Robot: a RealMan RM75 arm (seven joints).
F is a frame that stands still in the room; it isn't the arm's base.
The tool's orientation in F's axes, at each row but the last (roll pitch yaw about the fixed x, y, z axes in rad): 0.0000 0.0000 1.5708; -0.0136 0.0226 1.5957; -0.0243 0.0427 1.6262; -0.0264 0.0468 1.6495; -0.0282 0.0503 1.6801; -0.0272 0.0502 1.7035; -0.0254 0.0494 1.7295
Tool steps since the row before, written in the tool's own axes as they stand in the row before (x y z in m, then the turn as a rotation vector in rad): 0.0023 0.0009 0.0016 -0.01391 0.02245 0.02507; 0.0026 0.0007 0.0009 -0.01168 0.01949 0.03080; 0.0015 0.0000 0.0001 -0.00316 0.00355 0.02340; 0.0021 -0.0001 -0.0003 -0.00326 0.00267 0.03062; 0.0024 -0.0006 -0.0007 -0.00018 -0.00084 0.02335; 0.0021 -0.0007 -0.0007 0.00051 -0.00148 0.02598; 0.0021 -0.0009 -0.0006 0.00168 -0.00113 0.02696
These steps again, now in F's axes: -0.0009 0.0023 0.0016 -0.02245 -0.01391 0.02507; -0.0008 0.0026 0.0008 -0.01963 -0.01148 0.03079; -0.0001 0.0015 0.0000 -0.00399 -0.00239 0.02342; -0.0001 0.0021 -0.0004 -0.00332 -0.00210 0.03066; 0.0004 0.0024 -0.0008 0.00007 0.00101 0.02334; 0.0004 0.0021 -0.0008 0.00053 0.00190 0.02595; 0.0006 0.0022 -0.0007 -0.00004 0.00304 0.02686
